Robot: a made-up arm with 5 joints. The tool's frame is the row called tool.
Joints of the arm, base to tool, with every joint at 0 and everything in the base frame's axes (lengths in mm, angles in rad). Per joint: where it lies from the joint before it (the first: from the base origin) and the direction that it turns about. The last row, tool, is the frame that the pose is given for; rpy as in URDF.
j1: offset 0.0 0.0 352.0 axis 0 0 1
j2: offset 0.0 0.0 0.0 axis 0 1 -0.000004
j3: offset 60.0 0.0 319.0 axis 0 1 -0.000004
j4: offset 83.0 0.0 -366.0 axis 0 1 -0.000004
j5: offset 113.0 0.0 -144.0 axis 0 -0.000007 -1
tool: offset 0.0 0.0 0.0 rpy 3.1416 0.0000 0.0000
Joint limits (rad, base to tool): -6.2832..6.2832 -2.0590..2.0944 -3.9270..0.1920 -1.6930..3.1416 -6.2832..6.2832
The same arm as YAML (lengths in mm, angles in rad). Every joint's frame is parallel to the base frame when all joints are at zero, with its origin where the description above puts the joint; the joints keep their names.
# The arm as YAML. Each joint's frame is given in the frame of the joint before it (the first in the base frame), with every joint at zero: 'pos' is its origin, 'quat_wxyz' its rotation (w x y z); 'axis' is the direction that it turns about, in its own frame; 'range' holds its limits. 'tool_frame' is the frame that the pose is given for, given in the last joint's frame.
length_unit: mm
angle_unit: rad
joints:
  - joint: j1
    pos: [0.0, 0.0, 352.0]
    quat_wxyz: [1.0, 0.0, 0.0, 0.0]
    axis: [0.0, 0.0, 1.0]
    range: [-6.2832, 6.2832]
  - joint: j2
    pos: [0.0, 0.0, 0.0]
    quat_wxyz: [1.0, 0.0, 0.0, 0.0]
    axis: [0.0, 1.0, 0.0]
    range: [-2.059, 2.0944]
  - joint: j3
    pos: [60.0, 0.0, 319.0]
    quat_wxyz: [1.0, 0.0, 0.0, 0.0]
    axis: [0.0, 1.0, 0.0]
    range: [-3.927, 0.192]
  - joint: j4
    pos: [83.0, 0.0, -366.0]
    quat_wxyz: [1.0, 0.0, 0.0, 0.0]
    axis: [0.0, 1.0, 0.0]
    range: [-1.693, 3.1416]
  - joint: j5
    pos: [113.0, 0.0, -144.0]
    quat_wxyz: [1.0, 0.0, 0.0, 0.0]
    axis: [0.0, 0.0, -1.0]
    range: [-6.2832, 6.2832]
tool_frame:
  pos: [0.0, 0.0, 0.0]
  quat_wxyz: [0.000004, -1.0, 0.0, 0.0]

